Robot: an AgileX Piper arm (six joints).
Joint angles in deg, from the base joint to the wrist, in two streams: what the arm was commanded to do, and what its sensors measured. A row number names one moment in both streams.
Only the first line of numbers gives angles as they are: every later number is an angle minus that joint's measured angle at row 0.
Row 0, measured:
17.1, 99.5, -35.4, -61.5, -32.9, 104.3
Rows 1 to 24, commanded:
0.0, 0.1, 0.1, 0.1, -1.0, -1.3
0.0, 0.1, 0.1, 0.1, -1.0, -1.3
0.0, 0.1, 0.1, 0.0, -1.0, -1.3
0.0, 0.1, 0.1, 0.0, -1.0, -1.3
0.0, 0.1, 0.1, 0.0, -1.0, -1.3
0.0, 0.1, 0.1, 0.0, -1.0, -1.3
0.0, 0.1, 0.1, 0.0, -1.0, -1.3
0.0, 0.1, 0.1, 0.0, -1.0, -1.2
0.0, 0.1, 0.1, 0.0, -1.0, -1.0
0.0, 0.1, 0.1, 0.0, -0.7, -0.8
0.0, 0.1, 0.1, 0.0, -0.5, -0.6
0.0, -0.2, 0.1, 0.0, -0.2, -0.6
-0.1, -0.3, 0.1, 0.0, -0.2, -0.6
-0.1, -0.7, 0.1, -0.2, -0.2, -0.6
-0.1, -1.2, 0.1, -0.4, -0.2, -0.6
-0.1, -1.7, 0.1, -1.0, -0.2, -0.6
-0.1, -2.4, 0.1, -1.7, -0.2, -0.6
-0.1, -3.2, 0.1, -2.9, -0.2, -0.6
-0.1, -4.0, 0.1, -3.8, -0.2, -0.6
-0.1, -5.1, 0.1, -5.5, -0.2, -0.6
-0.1, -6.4, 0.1, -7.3, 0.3, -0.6
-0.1, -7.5, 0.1, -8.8, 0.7, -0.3
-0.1, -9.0, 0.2, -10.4, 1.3, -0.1
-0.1, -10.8, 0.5, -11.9, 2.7, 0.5
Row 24, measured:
0.0, -5.5, 0.0, -5.9, 0.2, -0.4
